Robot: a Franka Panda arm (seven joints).
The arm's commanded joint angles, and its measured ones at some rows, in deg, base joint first. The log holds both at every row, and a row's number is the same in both.
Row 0, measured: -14.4 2.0 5.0 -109.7 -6.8 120.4 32.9
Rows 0 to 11, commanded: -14.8 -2.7 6.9 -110.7 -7.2 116.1 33.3; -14.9 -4.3 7.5 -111.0 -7.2 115.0 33.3; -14.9 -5.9 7.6 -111.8 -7.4 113.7 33.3; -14.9 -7.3 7.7 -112.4 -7.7 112.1 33.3; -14.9 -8.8 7.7 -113.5 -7.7 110.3 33.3; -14.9 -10.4 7.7 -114.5 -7.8 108.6 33.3; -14.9 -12.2 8.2 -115.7 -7.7 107.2 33.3; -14.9 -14.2 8.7 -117.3 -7.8 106.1 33.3; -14.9 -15.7 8.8 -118.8 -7.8 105.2 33.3; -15.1 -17.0 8.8 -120.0 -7.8 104.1 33.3; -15.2 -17.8 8.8 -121.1 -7.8 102.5 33.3; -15.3 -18.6 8.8 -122.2 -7.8 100.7 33.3
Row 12, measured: -14.4 -14.2 7.9 -117.2 -6.9 103.9 32.9
